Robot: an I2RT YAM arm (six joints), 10 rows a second.
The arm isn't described. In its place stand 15 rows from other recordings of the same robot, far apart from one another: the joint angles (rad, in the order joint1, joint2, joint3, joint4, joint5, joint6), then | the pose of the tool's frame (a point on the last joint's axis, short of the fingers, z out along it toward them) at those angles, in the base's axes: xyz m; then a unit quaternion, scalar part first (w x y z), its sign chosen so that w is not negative.
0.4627, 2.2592, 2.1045, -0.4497, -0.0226, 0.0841 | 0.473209, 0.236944, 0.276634, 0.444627, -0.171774, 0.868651, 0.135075
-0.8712, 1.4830, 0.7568, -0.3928, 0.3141, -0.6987 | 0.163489, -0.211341, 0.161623, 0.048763, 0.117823, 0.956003, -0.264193
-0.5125, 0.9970, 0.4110, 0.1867, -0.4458, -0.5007 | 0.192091, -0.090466, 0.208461, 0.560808, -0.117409, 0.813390, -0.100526
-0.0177, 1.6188, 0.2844, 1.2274, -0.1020, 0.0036 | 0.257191, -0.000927, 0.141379, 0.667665, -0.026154, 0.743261, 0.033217
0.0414, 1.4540, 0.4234, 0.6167, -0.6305, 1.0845 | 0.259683, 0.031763, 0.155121, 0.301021, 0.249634, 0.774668, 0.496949
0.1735, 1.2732, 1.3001, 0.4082, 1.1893, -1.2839 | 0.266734, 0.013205, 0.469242, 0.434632, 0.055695, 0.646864, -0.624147
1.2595, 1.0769, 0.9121, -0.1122, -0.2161, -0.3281 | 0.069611, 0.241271, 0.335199, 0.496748, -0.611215, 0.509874, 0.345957
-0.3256, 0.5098, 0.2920, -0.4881, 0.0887, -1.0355 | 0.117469, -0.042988, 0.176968, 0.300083, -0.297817, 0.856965, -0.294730
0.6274, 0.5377, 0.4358, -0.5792, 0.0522, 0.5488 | 0.104870, 0.073751, 0.214500, 0.370972, -0.024233, 0.902113, 0.219053
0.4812, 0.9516, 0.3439, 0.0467, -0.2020, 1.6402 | 0.168984, 0.096290, 0.179931, 0.157964, 0.436025, 0.755308, 0.463076
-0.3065, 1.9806, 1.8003, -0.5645, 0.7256, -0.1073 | 0.422815, -0.158588, 0.302524, 0.300454, 0.226880, 0.837894, -0.395205
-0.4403, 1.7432, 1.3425, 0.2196, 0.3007, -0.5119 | 0.375919, -0.188769, 0.313817, 0.509912, 0.068657, 0.762431, -0.392397
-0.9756, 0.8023, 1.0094, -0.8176, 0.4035, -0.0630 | 0.073306, -0.133194, 0.351209, 0.304681, 0.465969, 0.739251, -0.378880
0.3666, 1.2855, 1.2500, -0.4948, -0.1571, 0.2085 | 0.265785, 0.108017, 0.362884, 0.455906, -0.107194, 0.859239, 0.205835
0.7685, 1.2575, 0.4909, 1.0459, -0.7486, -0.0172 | 0.165001, 0.193219, 0.265504, 0.610796, -0.484189, 0.405675, 0.477406
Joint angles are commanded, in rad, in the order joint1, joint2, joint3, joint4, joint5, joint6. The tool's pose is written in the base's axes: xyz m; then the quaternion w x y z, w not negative. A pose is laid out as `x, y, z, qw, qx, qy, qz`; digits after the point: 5 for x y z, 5 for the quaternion.
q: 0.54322 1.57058 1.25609 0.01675 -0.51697 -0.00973
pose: 0.30920, 0.20725, 0.32799, 0.50015, -0.35839, 0.70645, 0.34976
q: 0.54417 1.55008 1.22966 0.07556 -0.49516 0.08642
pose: 0.30621, 0.20506, 0.33169, 0.50738, -0.32026, 0.70999, 0.36866
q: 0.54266 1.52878 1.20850 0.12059 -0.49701 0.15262
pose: 0.30255, 0.20227, 0.33620, 0.51208, -0.29816, 0.70589, 0.38806
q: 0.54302 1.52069 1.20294 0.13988 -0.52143 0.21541
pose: 0.30031, 0.20196, 0.33907, 0.50259, -0.28402, 0.70430, 0.41315
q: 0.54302 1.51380 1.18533 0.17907 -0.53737 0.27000
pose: 0.29849, 0.20143, 0.33926, 0.49815, -0.27101, 0.70035, 0.43349
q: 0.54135 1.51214 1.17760 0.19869 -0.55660 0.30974
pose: 0.29790, 0.20106, 0.33916, 0.49035, -0.26313, 0.69876, 0.44951
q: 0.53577 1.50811 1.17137 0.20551 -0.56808 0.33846
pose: 0.29775, 0.19905, 0.33905, 0.48410, -0.25493, 0.70011, 0.45880
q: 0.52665 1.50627 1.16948 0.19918 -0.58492 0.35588
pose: 0.29852, 0.19630, 0.33840, 0.47584, -0.25025, 0.70325, 0.46518
